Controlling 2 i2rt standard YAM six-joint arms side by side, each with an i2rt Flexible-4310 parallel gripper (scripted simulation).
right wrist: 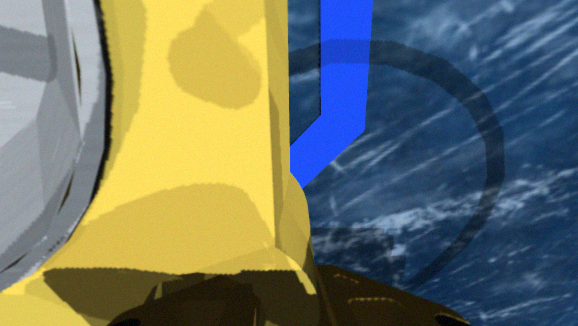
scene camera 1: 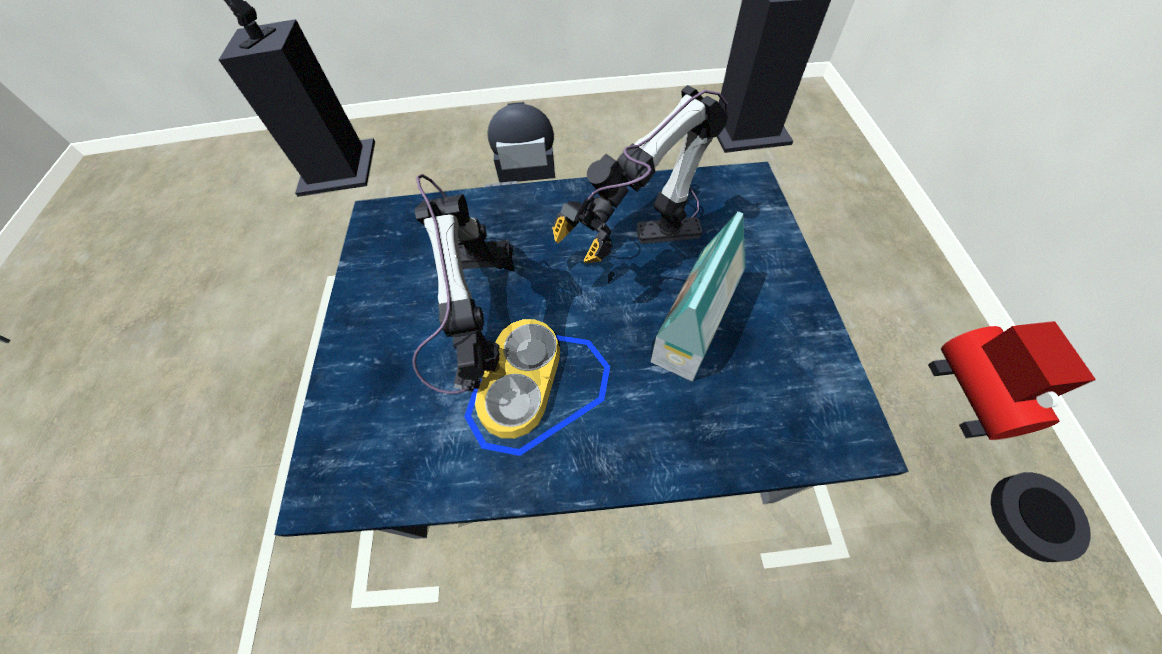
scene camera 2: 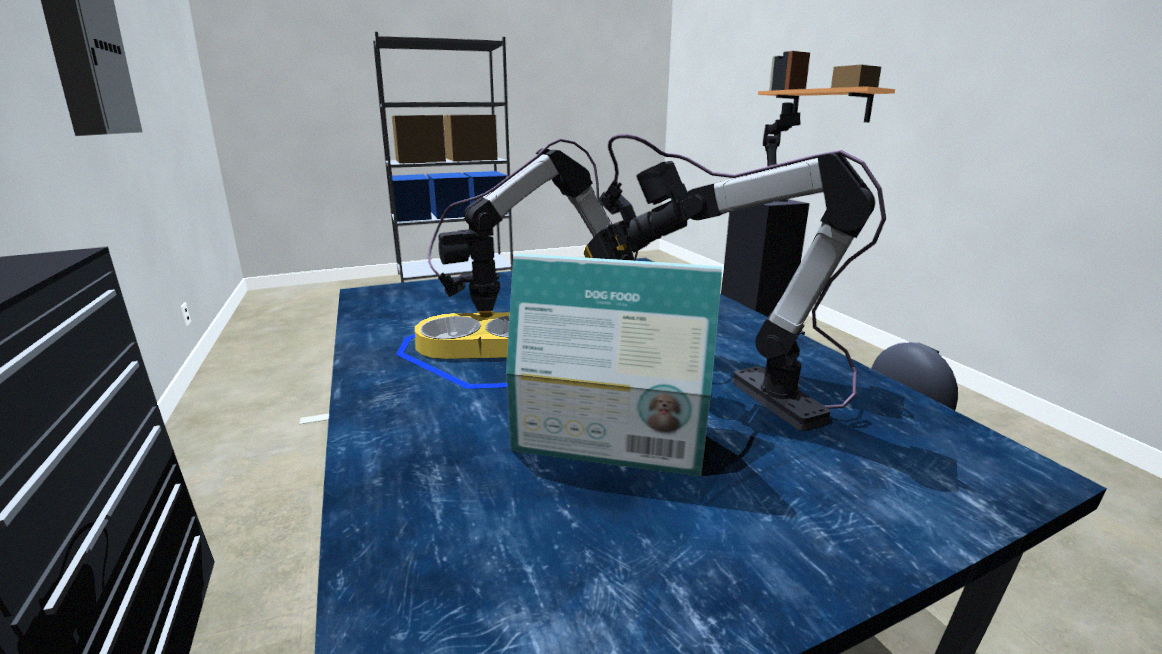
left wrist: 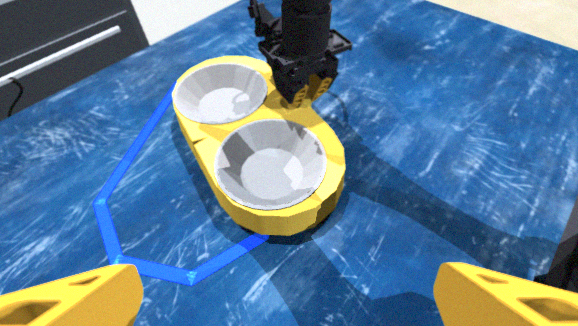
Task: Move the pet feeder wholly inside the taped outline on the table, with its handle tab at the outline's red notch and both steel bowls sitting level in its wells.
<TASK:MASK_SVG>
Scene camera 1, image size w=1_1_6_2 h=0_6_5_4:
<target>my left gripper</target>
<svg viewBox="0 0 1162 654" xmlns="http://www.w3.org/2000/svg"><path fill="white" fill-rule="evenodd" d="M598 196L595 196L594 203L596 206L593 211L596 212L600 219L590 214L589 220L572 221L562 213L558 213L553 225L554 238L557 243L579 222L591 230L599 232L583 261L585 263L602 261L611 253L610 248L613 247L609 236L611 230L605 223L615 210Z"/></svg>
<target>yellow pet feeder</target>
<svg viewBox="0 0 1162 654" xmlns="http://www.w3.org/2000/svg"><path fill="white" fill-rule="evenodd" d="M543 322L523 319L510 324L502 330L496 340L496 343L500 345L499 363L496 371L485 370L475 403L478 417L489 433L500 438L517 438L528 434L539 424L545 412L560 360L560 346L554 331ZM509 374L522 374L531 378L538 385L541 393L540 407L535 416L527 423L517 427L504 427L495 423L489 417L485 408L485 398L490 386L499 378ZM539 324L548 328L555 337L556 352L548 364L537 370L524 371L513 367L507 361L504 354L504 344L508 335L522 325Z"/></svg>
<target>steel bowl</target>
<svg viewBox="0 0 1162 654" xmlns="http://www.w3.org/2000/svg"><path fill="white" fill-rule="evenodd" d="M509 374L499 378L490 386L485 398L485 408L487 414L495 423L504 427L517 427L527 423L535 416L540 407L541 393L538 385L531 378L522 374Z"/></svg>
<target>steel bowl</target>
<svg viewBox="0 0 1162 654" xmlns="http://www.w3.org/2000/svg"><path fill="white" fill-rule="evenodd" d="M539 324L522 325L508 335L504 344L504 354L507 361L513 367L524 371L537 370L544 367L553 358L556 352L555 337L548 328Z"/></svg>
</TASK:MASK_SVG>
